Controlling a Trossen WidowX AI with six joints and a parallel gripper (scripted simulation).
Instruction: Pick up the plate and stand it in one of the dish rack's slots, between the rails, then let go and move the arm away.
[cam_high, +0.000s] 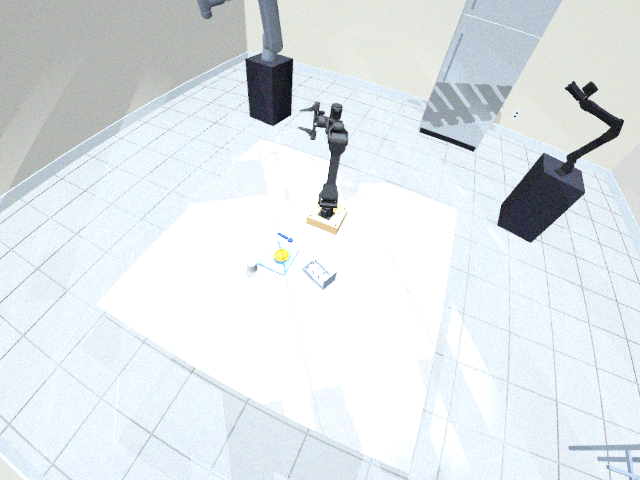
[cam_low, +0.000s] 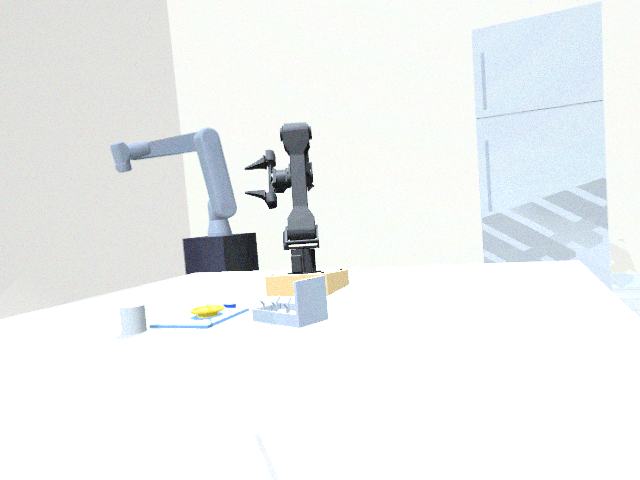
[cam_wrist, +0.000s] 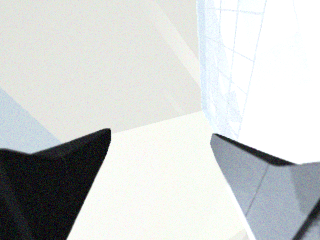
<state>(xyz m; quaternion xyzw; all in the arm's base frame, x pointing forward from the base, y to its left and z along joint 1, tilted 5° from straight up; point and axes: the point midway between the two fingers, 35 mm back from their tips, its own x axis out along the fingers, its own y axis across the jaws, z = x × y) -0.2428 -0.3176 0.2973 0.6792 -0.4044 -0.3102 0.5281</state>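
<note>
The yellow plate is 55 cm ahead of my gripper tip, 31 cm to the left of it and 30 cm below it. Also, from my gripper tip: white cup: 67 cm ahead, 25 cm to the left, 29 cm below; blue utensil: 46 cm ahead, 27 cm to the left, 31 cm below; grey dish rack: 53 cm ahead, 50 cm to the left, 29 cm below.
</note>
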